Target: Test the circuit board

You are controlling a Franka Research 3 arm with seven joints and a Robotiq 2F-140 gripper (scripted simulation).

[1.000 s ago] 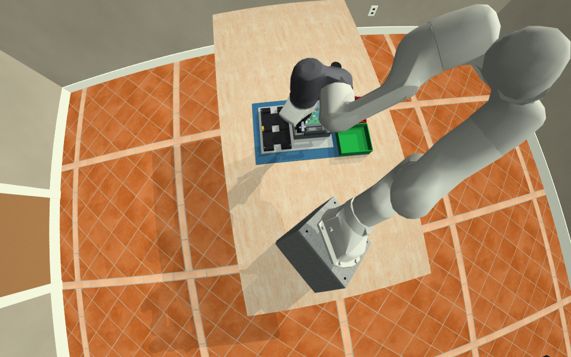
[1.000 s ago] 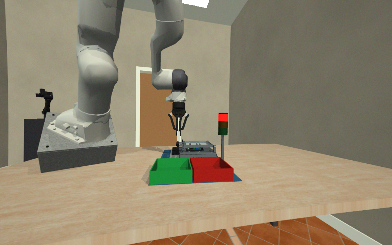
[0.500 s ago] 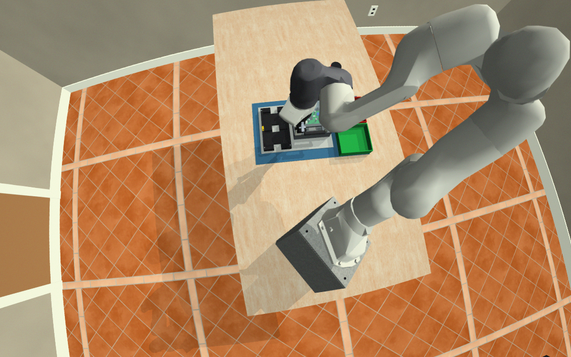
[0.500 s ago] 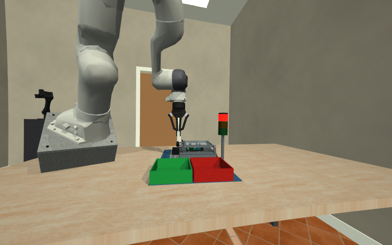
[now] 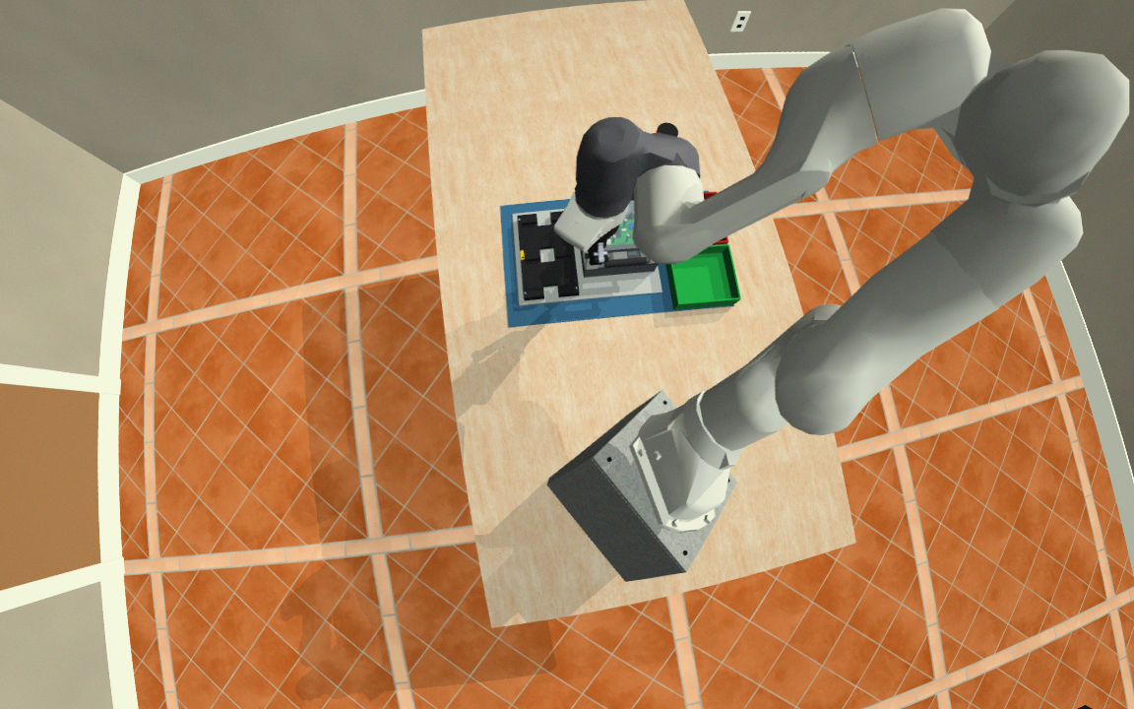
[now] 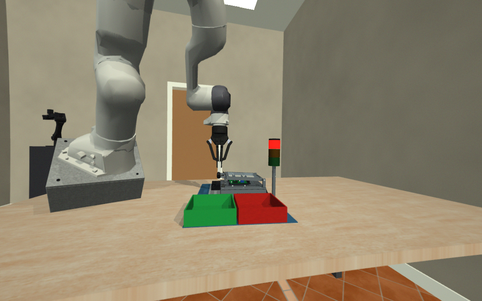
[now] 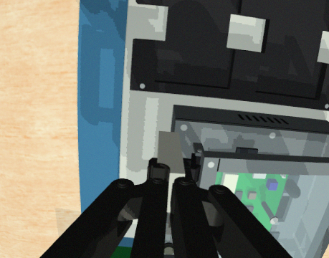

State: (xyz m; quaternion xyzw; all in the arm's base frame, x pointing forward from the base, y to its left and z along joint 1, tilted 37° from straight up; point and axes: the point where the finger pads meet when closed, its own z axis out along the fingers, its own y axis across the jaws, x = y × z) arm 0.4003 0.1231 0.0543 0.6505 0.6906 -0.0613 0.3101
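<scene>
Now: hand 2 cm short of the latch hook, 2 cm to the left of it and 3 cm above it. From my hand the other things lie so: tester plate 8 cm ahead, 7 cm to the right, 5 cm below; green circuit board 8 cm ahead, 8 cm to the right, 5 cm below; tester lid 8 cm ahead, 8 cm to the right, 3 cm below.
</scene>
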